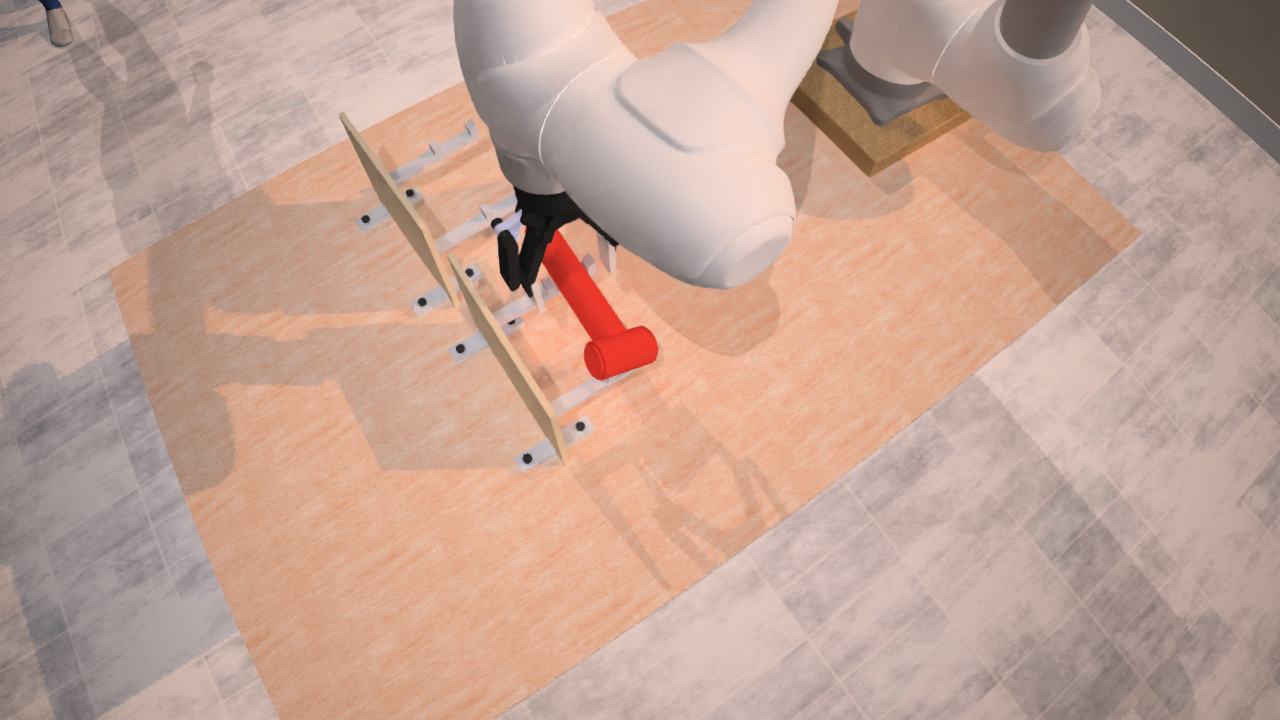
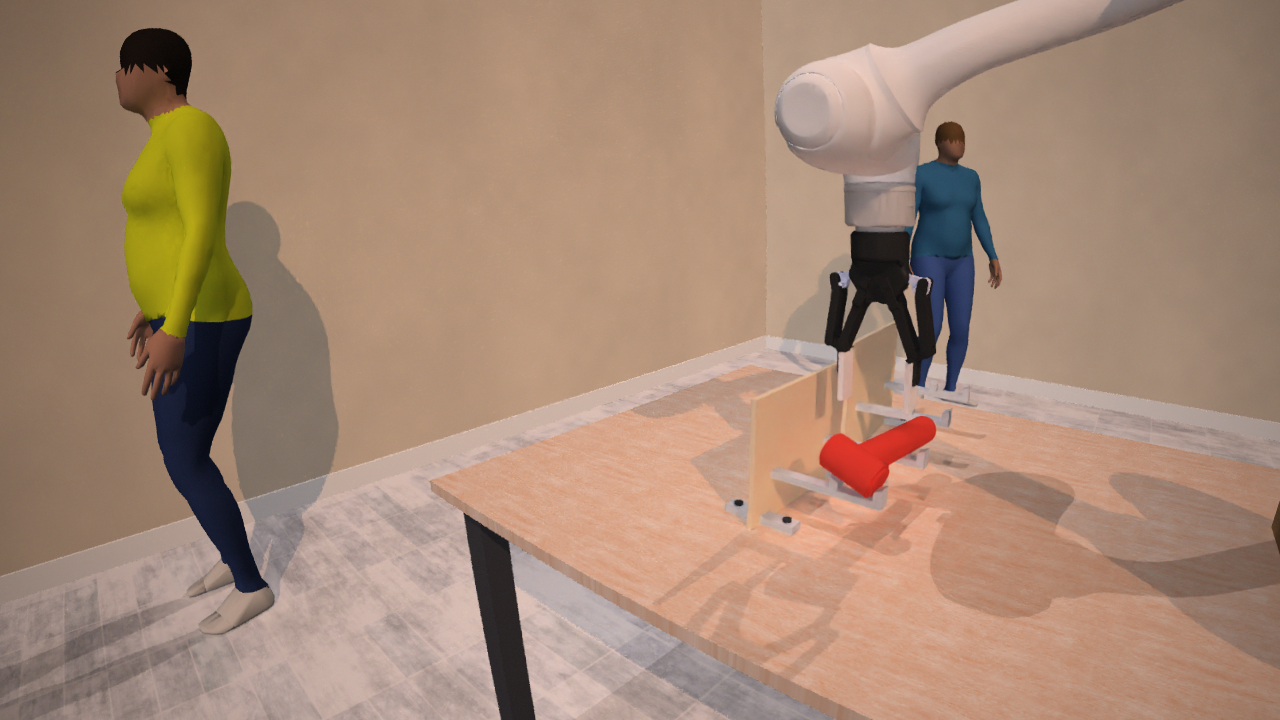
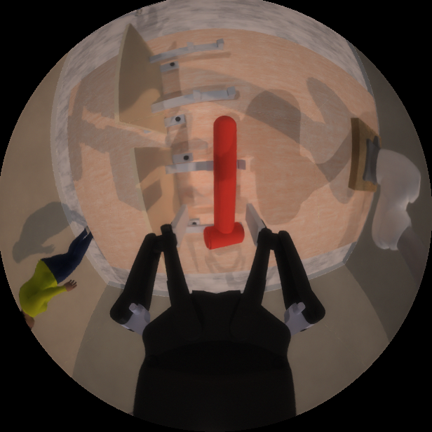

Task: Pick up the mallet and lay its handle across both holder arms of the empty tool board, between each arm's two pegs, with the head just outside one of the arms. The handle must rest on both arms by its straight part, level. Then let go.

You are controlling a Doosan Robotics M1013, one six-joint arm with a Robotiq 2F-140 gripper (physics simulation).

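The red mallet (image 1: 586,300) (image 2: 895,447) (image 3: 225,185) lies along the near tool board (image 1: 510,360) (image 2: 768,456). Its handle crosses above the board's farther holder arm (image 1: 517,308) (image 3: 200,166), seemingly between the pegs. Its head (image 1: 620,352) (image 2: 854,463) (image 3: 223,236) overlaps the near holder arm (image 1: 581,394) (image 2: 801,482) and seems to be over it, hiding much of its outer end. Contact and level are unclear. My gripper (image 1: 575,279) (image 2: 877,396) (image 3: 216,211) is open and empty, above the mallet, its fingers to either side of the handle's line.
Another upright board (image 1: 393,205) (image 2: 872,362) (image 3: 140,82) with two bare holder arms stands farther along the table (image 1: 375,555) (image 2: 644,528). A person in yellow (image 2: 179,223) (image 3: 42,285) and one in blue (image 2: 948,214) stand beyond the table. The robot's wooden base block (image 1: 881,152) (image 3: 357,155) is opposite the boards.
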